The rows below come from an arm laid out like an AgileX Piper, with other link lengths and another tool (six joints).
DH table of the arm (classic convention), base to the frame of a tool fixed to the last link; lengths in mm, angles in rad. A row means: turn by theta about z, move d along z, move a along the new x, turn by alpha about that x. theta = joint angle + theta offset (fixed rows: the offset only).
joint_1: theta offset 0, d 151.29, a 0, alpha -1.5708
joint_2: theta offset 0.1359, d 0, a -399.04, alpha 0
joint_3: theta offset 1.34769, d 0, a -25.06, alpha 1.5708
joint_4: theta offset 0, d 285.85, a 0, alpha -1.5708
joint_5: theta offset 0, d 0, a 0, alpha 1.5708
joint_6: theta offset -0.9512, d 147, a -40.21, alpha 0.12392
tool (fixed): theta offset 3.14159, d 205.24, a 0, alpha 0
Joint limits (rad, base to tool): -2.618..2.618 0..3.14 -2.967..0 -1.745..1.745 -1.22..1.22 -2.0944..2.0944
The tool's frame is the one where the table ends.
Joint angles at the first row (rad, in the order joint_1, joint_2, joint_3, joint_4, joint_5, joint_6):
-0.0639, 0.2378, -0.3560, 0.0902, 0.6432, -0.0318
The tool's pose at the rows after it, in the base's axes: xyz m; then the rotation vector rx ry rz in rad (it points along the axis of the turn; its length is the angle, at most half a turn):
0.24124 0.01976 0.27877 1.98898 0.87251 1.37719
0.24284 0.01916 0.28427 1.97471 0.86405 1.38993
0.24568 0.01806 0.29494 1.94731 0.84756 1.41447
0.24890 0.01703 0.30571 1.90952 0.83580 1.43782
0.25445 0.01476 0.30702 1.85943 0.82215 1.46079
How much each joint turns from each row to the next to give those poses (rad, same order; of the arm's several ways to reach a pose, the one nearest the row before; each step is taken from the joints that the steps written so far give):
0.0000, -0.0053, 0.0000, 0.0022, -0.0135, 0.0000
-0.0001, -0.0001, 0.0000, -0.0001, -0.0163, 0.0000
0.0001, 0.0001, 0.0000, -0.0001, -0.0314, 0.0001
0.0000, 0.0000, 0.0050, 0.0000, -0.0410, -0.0086
0.0000, -0.0045, 0.0480, 0.0001, -0.0876, -0.0167

